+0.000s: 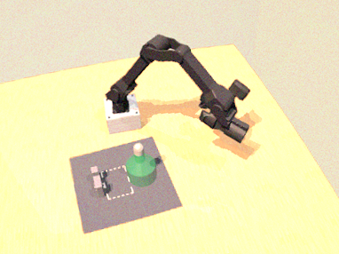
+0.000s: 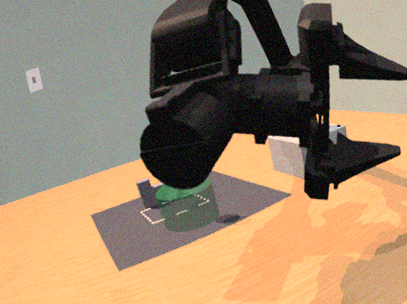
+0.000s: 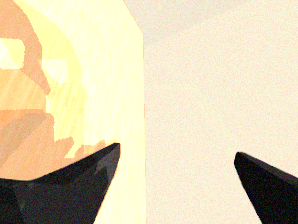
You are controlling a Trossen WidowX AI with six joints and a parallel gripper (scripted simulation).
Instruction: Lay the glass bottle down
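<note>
My gripper tip is 17 cm short of the green glass bottle, 35 cm to the left of it and 8 cm above it. Round my gripper tip: dark grey mat (18 cm ahead, 43 cm to the right, 16 cm below).
</note>
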